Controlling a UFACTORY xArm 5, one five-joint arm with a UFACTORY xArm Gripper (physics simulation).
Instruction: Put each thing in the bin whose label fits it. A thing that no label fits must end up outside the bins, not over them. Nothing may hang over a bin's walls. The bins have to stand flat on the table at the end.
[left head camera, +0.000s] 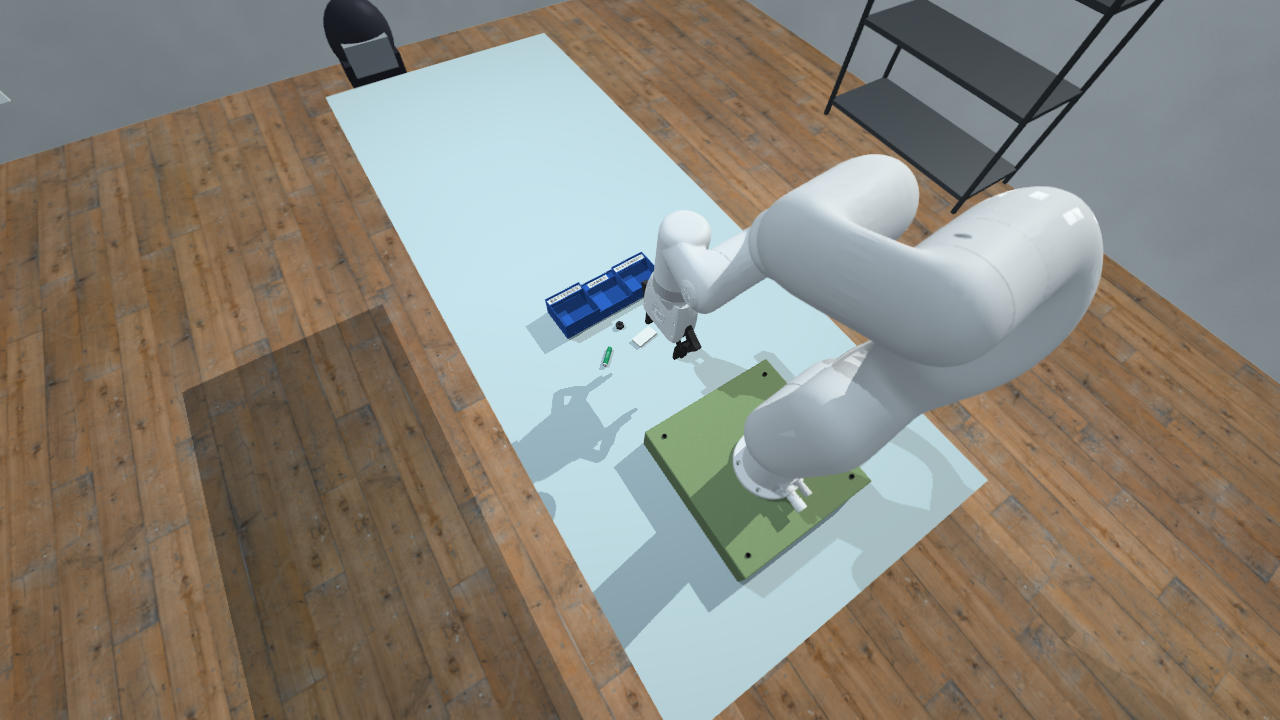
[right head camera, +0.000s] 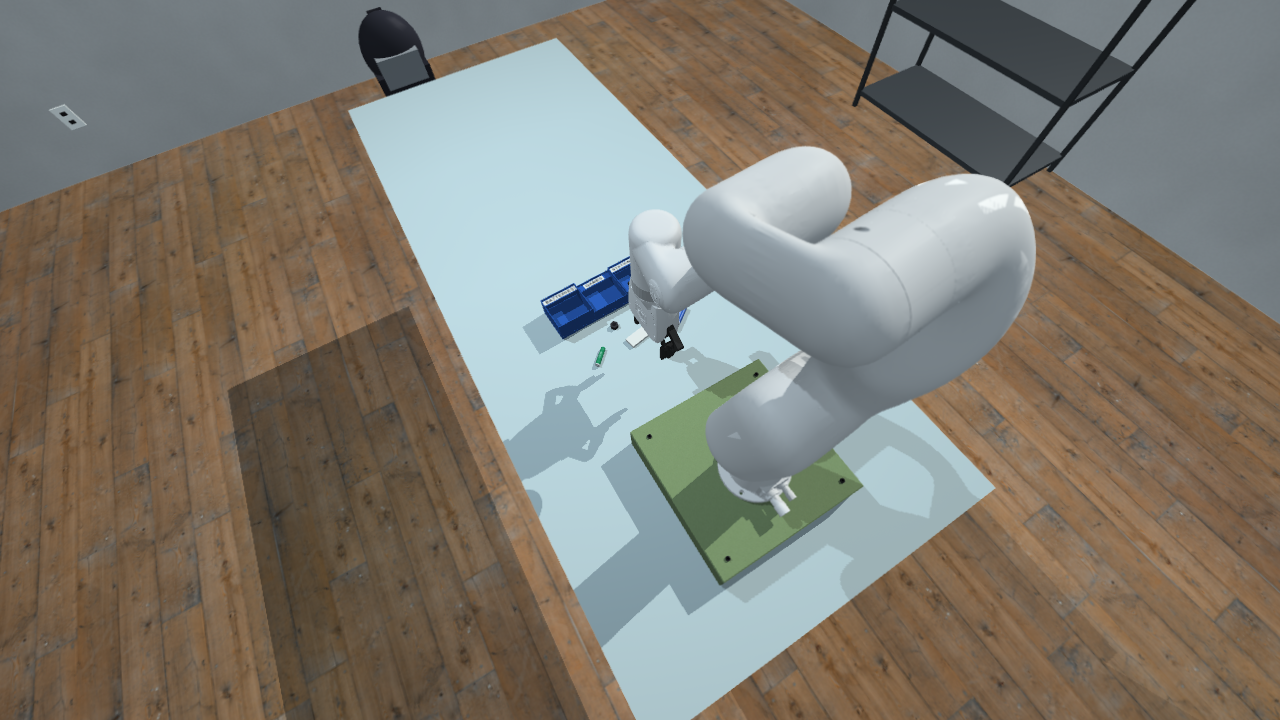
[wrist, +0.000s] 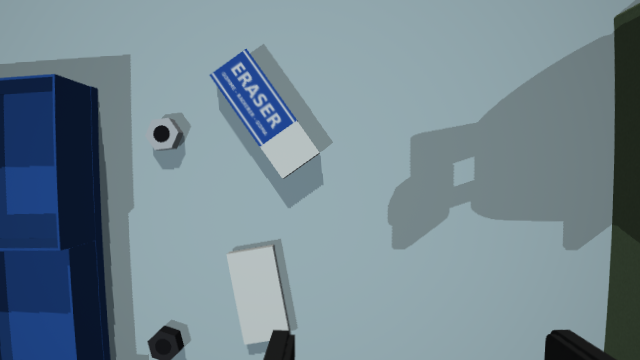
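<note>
The blue bin row stands flat, with labels reading BATTERIES, GAMES and STATIONERY in the left head view; the arm partly covers the STATIONERY end. In the wrist view a blue-sleeved eraser lies beside a silver hex nut. A plain white block and a black hex nut lie nearby. A green battery lies farther left. My gripper is open and empty, above the table; one fingertip overlaps the white block's corner in the wrist view.
The green base plate carries the arm and stands on the pale blue table. A dark shelf unit stands beyond the table's right side. A black chair-like object is at the far end.
</note>
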